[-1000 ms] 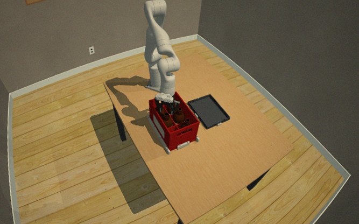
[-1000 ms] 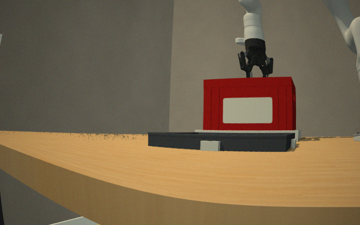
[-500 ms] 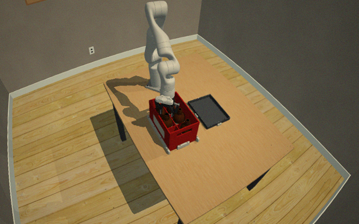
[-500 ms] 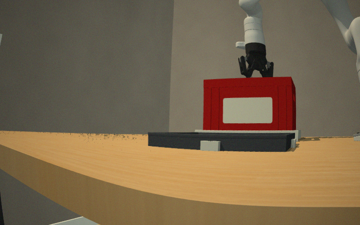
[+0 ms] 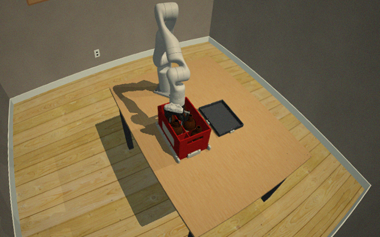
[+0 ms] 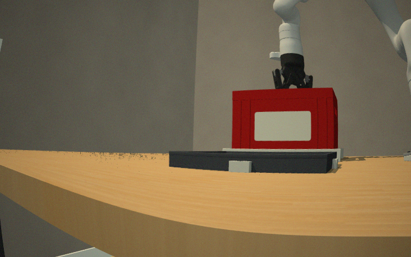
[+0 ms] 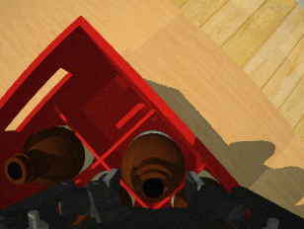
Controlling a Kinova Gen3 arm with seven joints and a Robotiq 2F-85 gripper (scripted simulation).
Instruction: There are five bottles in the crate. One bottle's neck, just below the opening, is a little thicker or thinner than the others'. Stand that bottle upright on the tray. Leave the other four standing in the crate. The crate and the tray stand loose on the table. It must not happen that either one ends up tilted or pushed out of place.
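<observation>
The red crate lies 8 cm below my hand and 4 cm to the left of it. Round my hand: dark grey tray (33 cm to the left, 15 cm below, 8 cm behind); glass bottle (10 cm to the left, 8 cm ahead, 7 cm below).
</observation>
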